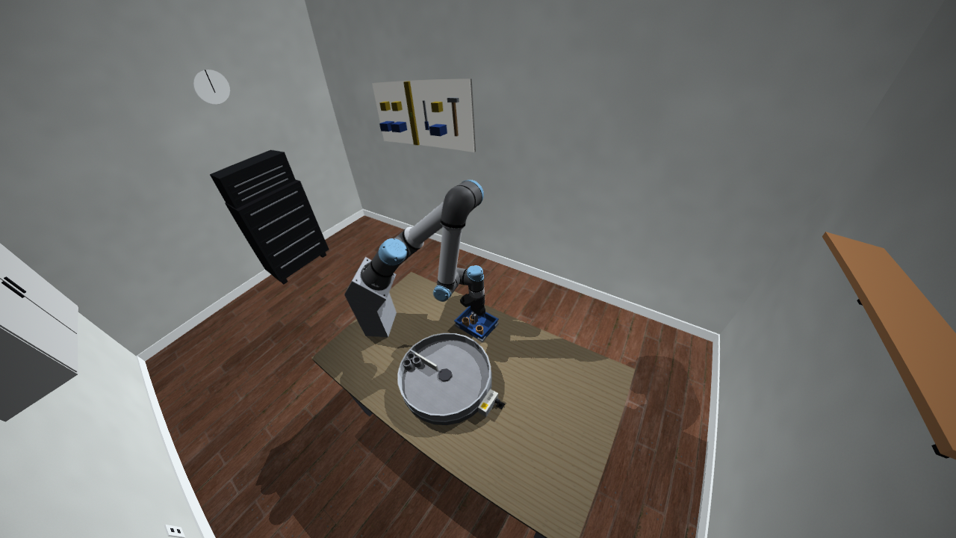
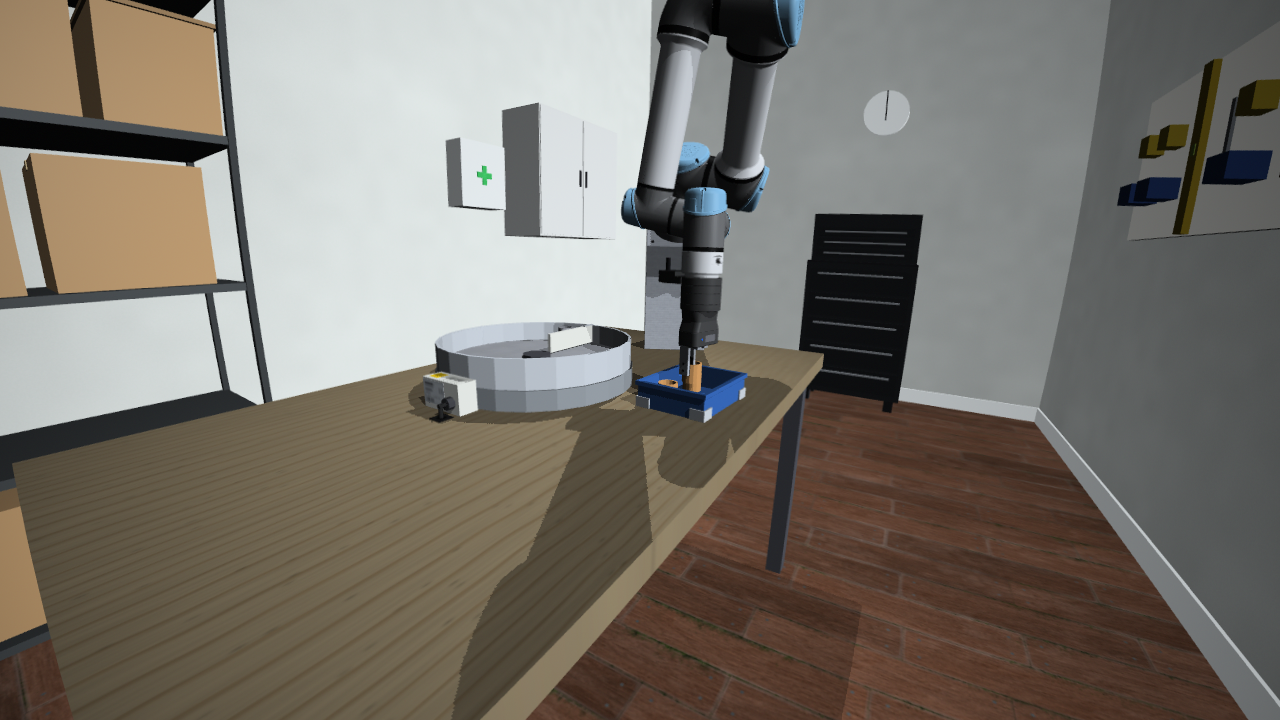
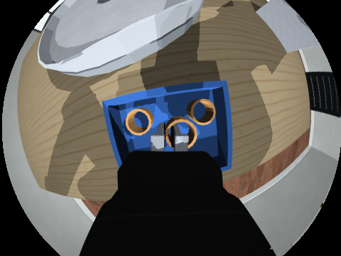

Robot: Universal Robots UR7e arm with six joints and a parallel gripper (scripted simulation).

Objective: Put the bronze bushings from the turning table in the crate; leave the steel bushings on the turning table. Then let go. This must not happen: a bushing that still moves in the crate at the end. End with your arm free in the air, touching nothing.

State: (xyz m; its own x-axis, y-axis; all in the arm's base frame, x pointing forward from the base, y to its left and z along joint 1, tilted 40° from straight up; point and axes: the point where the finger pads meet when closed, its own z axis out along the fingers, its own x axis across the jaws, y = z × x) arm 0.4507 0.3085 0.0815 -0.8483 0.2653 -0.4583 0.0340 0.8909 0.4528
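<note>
My hand is 1 cm past the blue crate, 1 cm to the right of it and 5 cm above it. From my hand the other things lie so: round grey turning table 13 cm ahead, 32 cm to the right, 2 cm below.
</note>
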